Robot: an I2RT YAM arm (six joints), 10 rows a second.
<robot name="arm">
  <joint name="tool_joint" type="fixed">
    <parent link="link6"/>
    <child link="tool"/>
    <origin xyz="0 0 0" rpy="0 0 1.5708"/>
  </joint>
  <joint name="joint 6" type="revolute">
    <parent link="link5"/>
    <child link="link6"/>
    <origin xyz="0.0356 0 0.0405" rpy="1.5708 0 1.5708"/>
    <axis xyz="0 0 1"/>
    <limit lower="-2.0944" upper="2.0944"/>
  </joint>
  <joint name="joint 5" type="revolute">
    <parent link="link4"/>
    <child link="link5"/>
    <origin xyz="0.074 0.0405 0.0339" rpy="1.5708 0 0"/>
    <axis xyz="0 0 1"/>
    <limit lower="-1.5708" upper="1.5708"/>
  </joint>
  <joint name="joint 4" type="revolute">
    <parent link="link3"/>
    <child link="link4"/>
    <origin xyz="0.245 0.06 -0.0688" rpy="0 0 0"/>
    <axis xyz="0 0 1"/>
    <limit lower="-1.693" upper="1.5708"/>
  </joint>
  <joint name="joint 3" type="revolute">
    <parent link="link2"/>
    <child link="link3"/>
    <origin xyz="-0.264 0 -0.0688" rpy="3.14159 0 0"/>
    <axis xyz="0 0 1"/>
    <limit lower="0" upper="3.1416"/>
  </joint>
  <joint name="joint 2" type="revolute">
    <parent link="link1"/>
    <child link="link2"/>
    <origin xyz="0.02 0.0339 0.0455" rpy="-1.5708 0 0"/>
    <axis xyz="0 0 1"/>
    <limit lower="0" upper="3.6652"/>
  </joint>
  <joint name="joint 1" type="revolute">
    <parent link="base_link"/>
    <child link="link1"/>
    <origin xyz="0 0 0.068" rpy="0 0 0"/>
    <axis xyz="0 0 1"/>
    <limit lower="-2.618" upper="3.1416"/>
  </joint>
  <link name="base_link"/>
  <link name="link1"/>
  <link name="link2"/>
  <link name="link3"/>
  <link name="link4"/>
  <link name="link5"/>
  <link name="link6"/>
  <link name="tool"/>
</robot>
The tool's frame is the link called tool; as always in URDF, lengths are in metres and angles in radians.
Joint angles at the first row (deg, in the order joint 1, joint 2, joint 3, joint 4, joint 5, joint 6):
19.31, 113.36, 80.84, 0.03, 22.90, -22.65
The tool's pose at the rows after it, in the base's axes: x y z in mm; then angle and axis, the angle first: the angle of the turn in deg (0 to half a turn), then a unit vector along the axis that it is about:
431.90 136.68 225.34 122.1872 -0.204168 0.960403 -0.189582
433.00 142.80 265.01 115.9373 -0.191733 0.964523 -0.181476
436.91 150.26 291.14 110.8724 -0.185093 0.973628 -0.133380
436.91 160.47 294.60 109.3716 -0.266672 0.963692 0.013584
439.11 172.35 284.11 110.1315 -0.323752 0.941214 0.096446
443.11 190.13 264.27 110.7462 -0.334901 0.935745 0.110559
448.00 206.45 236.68 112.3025 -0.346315 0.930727 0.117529
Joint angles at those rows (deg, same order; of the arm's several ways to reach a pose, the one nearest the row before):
19.31, 112.53, 81.08, 0.23, 22.87, -17.69
19.99, 110.37, 84.99, 0.34, 22.83, -17.15
20.45, 110.17, 89.06, 0.49, 19.42, -14.59
20.45, 110.32, 89.71, 1.21, 3.66, -13.08
21.02, 112.05, 89.71, 2.87, -5.50, -13.06
22.81, 115.15, 89.71, 5.61, -5.63, -12.62
24.34, 119.09, 89.71, 8.14, -5.61, -12.64

